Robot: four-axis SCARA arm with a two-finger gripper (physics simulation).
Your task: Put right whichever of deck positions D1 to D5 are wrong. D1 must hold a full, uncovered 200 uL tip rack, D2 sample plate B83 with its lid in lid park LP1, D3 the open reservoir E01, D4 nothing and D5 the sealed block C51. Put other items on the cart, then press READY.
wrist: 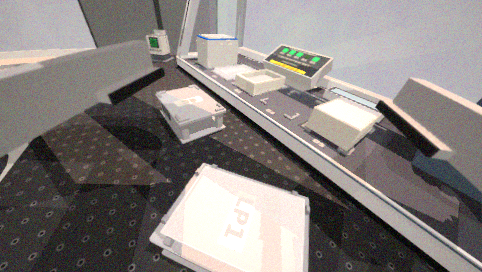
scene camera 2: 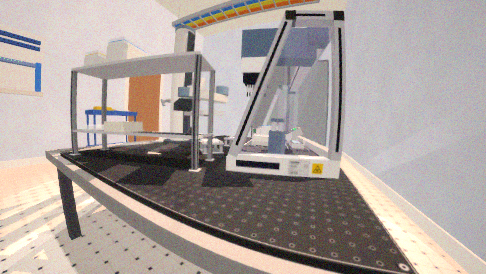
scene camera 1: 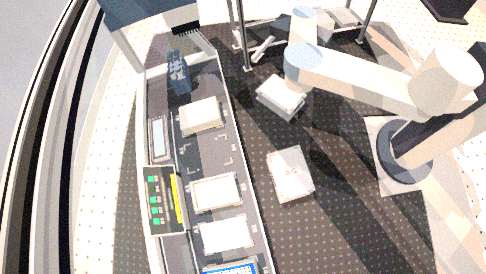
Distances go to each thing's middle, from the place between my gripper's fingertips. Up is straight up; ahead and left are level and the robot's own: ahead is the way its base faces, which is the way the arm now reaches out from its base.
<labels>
My hand is 2 cm past the flat cover marked RG [scene camera 1: 292,177], 25 cm to the right of it and 14 cm above it. From my hand the other things lie so: cream trough [scene camera 1: 219,191]: 20 cm ahead, 30 cm to the left, 13 cm below.
</labels>
